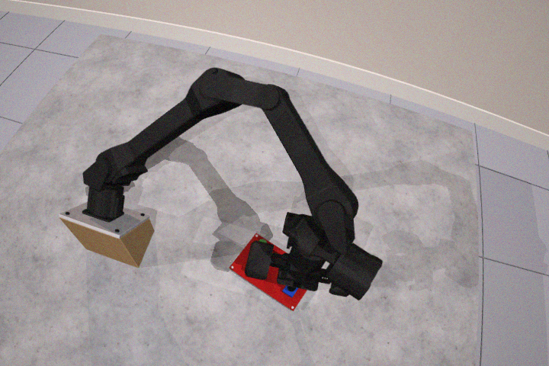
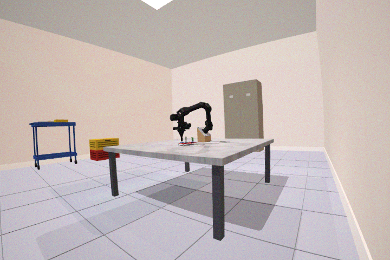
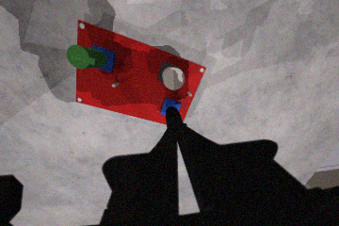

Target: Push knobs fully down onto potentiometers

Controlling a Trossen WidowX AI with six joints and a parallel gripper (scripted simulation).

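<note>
My gripper tip is 1 cm above the black knob. From my gripper tip the other things lie so: green knob 8 cm behind, 7 cm to the left, 2 cm below.
</note>
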